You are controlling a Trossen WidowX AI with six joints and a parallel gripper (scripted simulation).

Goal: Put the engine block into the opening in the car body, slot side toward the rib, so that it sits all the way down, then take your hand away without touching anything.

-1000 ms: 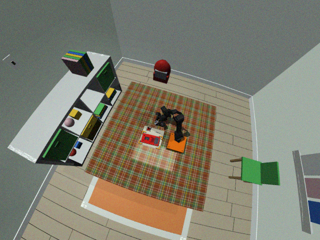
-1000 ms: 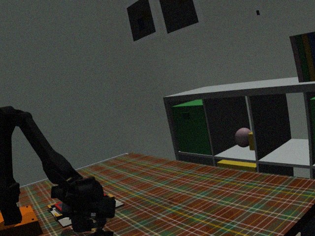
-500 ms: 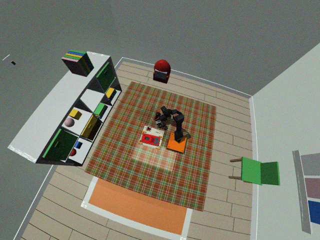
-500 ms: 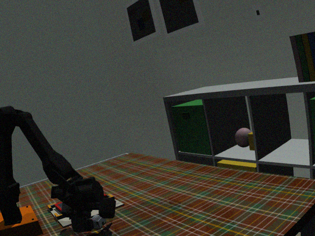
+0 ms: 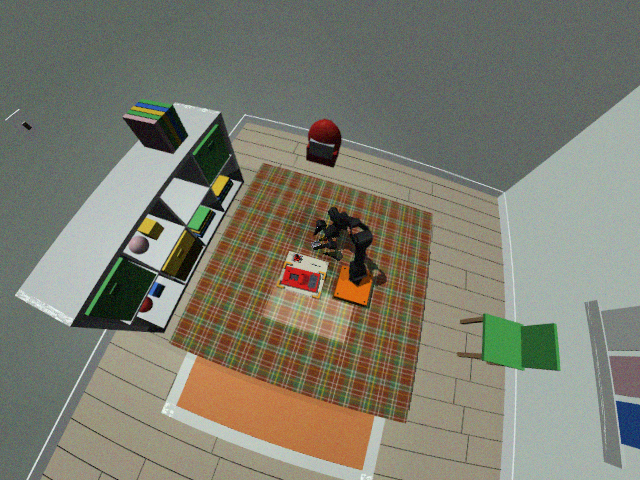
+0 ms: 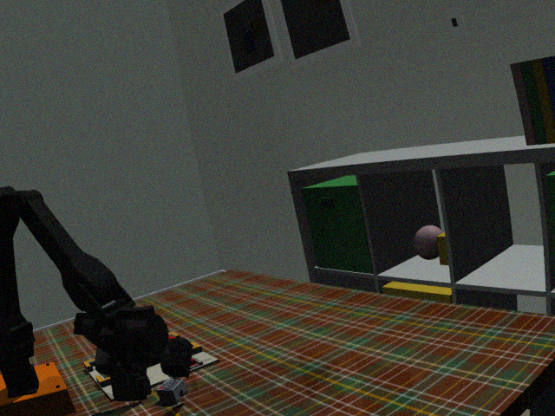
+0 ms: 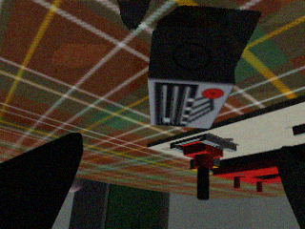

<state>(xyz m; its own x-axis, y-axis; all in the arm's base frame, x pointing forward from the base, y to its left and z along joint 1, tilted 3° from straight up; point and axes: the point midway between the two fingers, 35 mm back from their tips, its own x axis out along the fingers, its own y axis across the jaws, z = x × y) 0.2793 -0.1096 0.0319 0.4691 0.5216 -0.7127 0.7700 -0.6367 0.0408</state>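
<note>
Now: gripper tip 40 mm above the grey engine block. The rest, counted from my gripper tip: grey base plate: 20 mm behind, 210 mm to the left, 40 mm below.
</note>
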